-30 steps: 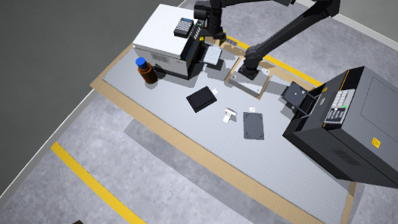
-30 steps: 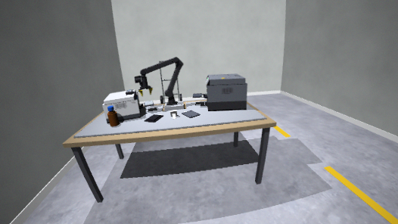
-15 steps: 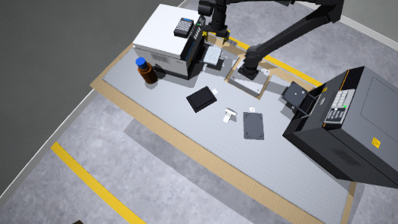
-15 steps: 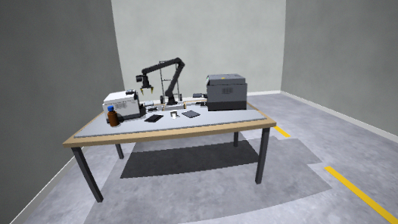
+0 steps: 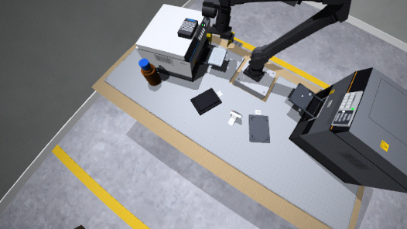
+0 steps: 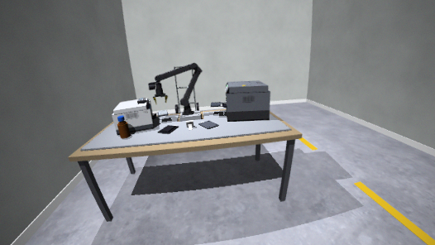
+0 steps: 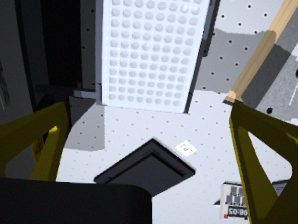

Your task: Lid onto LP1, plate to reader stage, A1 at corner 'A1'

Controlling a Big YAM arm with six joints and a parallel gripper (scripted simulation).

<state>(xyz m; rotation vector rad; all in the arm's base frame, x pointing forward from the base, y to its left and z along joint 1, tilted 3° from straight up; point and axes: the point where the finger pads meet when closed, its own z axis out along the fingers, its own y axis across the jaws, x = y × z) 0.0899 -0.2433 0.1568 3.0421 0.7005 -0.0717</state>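
Right now the white well plate is 10 cm below my hand. Round my hand: black bench pad 26 cm ahead, 11 cm to the left, 18 cm below; then brown capped bottle 36 cm ahead, 25 cm to the right, 8 cm below; then glossy lid 26 cm ahead, 11 cm to the left, 17 cm below.
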